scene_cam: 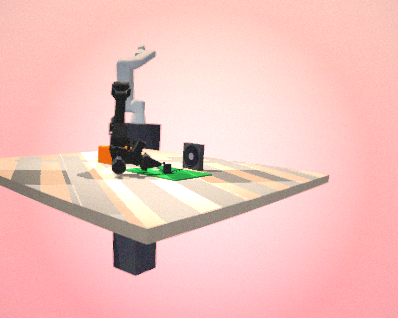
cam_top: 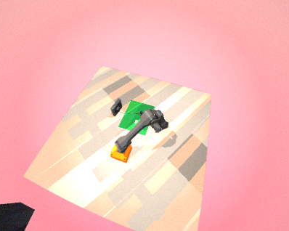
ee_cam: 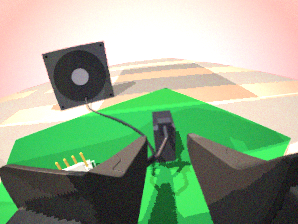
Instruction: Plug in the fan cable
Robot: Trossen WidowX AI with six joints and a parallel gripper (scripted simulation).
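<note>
My gripper tip is now 20 mm short of the dark fan plug, 20 mm to the right of it and 20 mm above it. Round my gripper tip: black fan 10 mm behind, 240 mm to the left, 20 mm above; green board 10 mm behind, 60 mm to the left, 60 mm below; white fan header 70 mm behind, 50 mm to the left, 40 mm below.
</note>
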